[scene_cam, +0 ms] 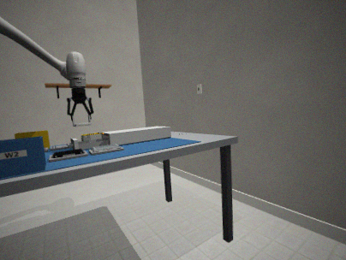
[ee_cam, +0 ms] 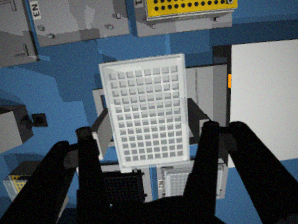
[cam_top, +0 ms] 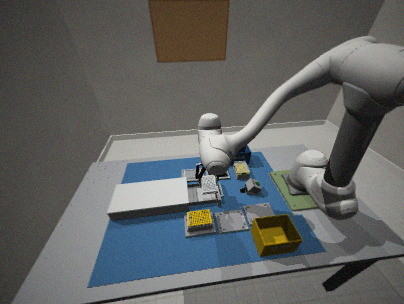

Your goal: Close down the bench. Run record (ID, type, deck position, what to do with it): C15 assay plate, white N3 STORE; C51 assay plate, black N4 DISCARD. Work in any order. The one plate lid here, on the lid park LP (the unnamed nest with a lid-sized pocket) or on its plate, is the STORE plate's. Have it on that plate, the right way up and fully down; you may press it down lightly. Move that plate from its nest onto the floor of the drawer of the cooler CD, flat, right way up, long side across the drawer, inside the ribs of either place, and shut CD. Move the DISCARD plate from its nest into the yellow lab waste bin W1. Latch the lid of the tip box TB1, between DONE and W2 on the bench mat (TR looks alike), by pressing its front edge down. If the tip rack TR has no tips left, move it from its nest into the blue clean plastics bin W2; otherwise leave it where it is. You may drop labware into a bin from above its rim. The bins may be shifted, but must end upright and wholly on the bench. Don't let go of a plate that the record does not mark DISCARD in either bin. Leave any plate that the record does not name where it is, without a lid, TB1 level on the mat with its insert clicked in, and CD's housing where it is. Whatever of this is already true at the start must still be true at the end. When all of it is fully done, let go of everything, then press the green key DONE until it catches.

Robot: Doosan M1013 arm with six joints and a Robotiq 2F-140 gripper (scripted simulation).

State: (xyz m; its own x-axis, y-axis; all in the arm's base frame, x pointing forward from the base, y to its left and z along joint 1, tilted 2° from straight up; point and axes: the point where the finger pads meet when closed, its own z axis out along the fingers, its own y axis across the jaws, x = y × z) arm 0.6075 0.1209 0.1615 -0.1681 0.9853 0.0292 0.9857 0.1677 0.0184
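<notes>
The drawer is 6 cm ahead of my hand, 3 cm to the right of it and 14 cm below it. The rest, counted from my hand: plate lid: 1 cm below; yellow tip rack: 4 cm ahead, 16 cm to the left, 11 cm below; white plate: 2 cm below.
</notes>
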